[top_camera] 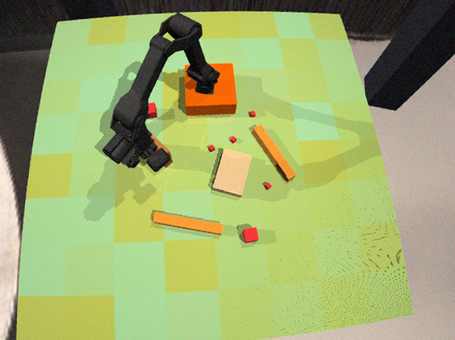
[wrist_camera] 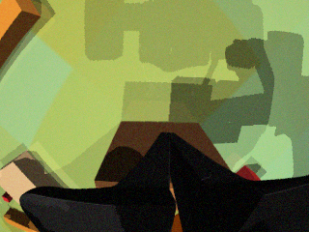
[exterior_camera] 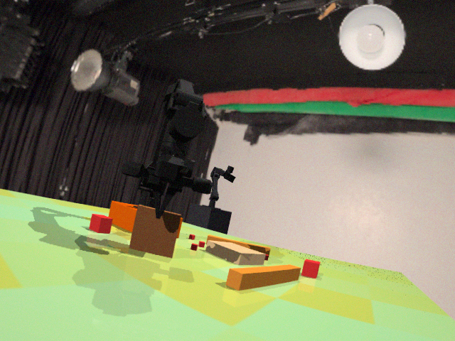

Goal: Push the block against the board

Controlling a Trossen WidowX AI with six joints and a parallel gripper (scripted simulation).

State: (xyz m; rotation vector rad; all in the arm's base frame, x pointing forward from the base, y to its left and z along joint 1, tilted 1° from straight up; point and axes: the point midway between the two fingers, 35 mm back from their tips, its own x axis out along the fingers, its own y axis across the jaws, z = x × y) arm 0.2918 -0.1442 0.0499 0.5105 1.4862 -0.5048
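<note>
Now: the brown square block 30 mm below my gripper tip, 30 mm behind it and 20 mm to the left of it. The rest, counted from my gripper tip: pale flat board 280 mm to the left, 70 mm below.
</note>
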